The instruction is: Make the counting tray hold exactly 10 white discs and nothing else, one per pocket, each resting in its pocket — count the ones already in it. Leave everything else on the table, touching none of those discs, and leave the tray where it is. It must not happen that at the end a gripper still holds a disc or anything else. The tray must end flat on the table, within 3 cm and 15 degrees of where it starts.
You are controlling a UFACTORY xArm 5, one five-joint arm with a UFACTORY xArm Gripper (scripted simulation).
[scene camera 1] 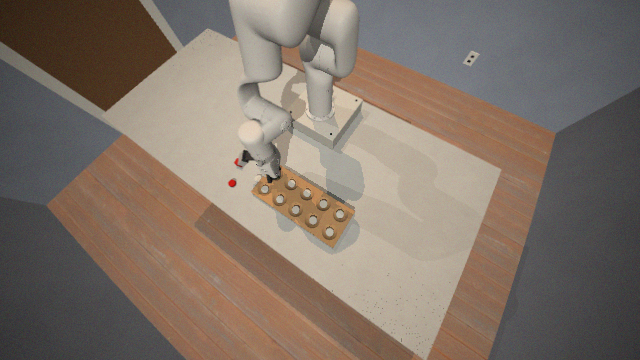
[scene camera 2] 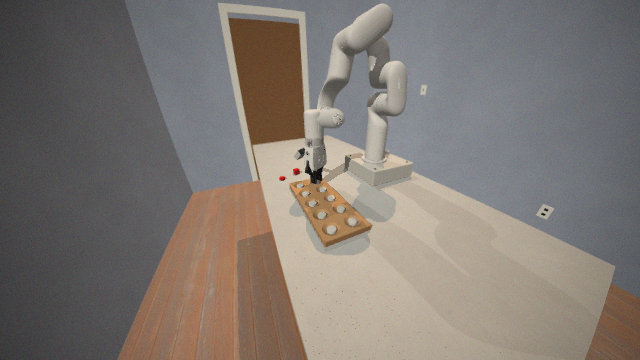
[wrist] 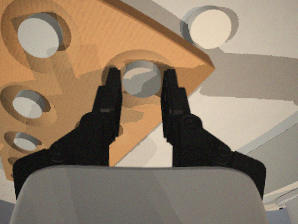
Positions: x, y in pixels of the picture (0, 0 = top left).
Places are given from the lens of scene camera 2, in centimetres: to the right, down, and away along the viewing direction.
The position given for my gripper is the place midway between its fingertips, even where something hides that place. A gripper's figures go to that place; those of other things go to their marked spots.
my gripper (scene camera 2: 316, 181): -2, 1, 76
wooden counting tray (scene camera 2: 344, 231): 7, 15, 47
